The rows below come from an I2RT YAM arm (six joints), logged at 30 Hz.
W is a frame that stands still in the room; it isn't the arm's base.
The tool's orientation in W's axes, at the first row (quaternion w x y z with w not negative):
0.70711 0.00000 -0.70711 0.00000
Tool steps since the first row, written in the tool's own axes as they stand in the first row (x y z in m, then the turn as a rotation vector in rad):
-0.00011 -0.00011 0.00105 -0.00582 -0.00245 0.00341
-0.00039 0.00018 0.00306 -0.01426 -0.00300 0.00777
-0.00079 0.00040 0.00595 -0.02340 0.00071 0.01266
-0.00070 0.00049 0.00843 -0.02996 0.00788 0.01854
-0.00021 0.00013 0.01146 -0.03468 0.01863 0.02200
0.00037 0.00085 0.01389 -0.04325 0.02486 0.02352
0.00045 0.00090 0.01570 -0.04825 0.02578 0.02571
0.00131 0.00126 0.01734 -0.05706 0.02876 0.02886
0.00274 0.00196 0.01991 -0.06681 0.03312 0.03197
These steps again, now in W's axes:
-0.00105 -0.00011 -0.00011 -0.00341 -0.00245 -0.00582
-0.00306 0.00018 -0.00039 -0.00777 -0.00300 -0.01426
-0.00595 0.00040 -0.00079 -0.01266 0.00071 -0.02340
-0.00843 0.00049 -0.00070 -0.01854 0.00788 -0.02996
-0.01146 0.00013 -0.00021 -0.02200 0.01863 -0.03468
-0.01389 0.00085 0.00037 -0.02352 0.02486 -0.04325
-0.01570 0.00090 0.00045 -0.02571 0.02578 -0.04825
-0.01734 0.00126 0.00131 -0.02886 0.02876 -0.05706
-0.01991 0.00196 0.00274 -0.03197 0.03312 -0.06681

